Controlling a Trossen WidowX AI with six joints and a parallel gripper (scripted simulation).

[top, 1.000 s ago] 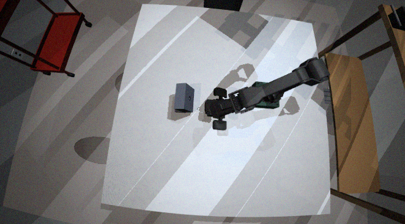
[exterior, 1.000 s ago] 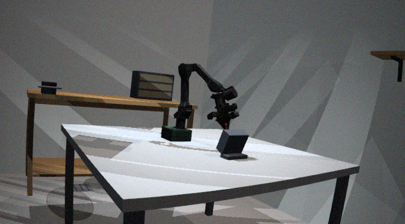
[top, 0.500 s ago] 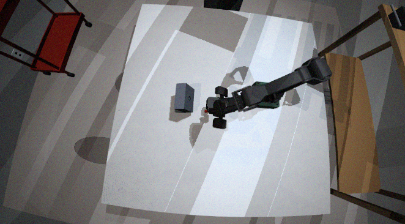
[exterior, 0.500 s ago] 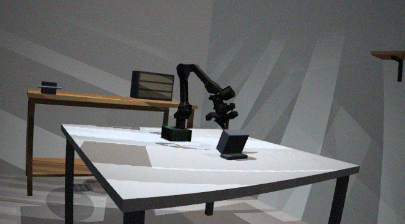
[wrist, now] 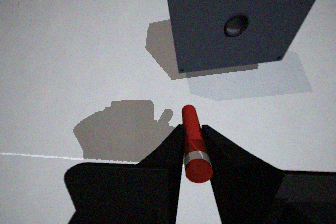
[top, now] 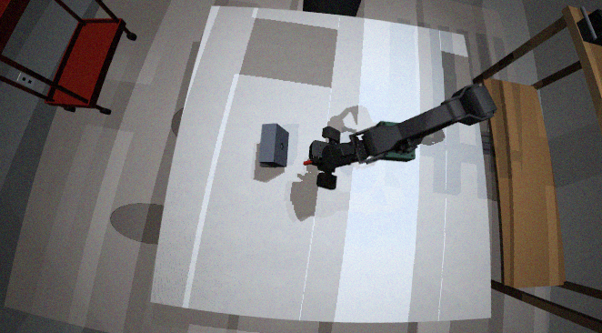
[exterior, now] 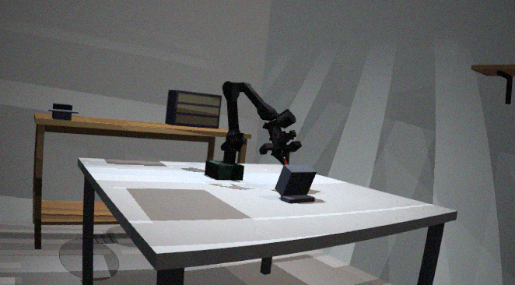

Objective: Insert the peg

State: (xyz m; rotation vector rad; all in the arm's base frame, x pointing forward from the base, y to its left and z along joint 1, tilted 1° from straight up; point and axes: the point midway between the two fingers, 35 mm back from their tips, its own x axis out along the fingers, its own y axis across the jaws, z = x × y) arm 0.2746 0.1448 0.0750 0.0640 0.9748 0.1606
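My gripper tip is 14 cm short of the panel, 4 cm above it and 3 cm to the left of it. The rest, counted from my gripper tip: round red peg 1 cm behind, 1 cm above.
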